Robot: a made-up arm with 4 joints.
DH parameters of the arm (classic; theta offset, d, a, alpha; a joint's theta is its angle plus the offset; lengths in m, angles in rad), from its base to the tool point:
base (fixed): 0 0.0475 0 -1.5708
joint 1: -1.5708 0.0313 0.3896 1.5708
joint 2: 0 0.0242 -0.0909 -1.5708
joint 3: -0.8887 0 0.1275 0
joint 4: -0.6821 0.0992 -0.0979 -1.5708
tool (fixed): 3.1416 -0.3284 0 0
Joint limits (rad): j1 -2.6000..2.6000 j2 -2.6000..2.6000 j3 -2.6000..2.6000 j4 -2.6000..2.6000
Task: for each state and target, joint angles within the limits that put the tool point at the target. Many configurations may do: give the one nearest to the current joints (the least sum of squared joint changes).
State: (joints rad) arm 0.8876 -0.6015 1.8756 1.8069
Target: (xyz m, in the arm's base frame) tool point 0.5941 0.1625 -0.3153
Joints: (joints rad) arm 1.7470 0.1202 1.9280 2.0135
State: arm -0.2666 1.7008 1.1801 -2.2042
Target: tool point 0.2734 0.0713 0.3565
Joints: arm -0.1312 1.9066 0.8526 -2.2520
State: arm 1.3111 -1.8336 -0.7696 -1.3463
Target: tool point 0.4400 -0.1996 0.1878
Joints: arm 1.3334 -1.6954 -0.7637 -1.7353
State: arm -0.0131 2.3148 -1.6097 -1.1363
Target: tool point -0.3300 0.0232 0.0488
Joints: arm -0.8195 2.4604 -1.7614 -1.5111
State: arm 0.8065 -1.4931 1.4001 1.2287
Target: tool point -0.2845 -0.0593 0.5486
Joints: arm 0.0798 -1.7132 1.2085 0.7901
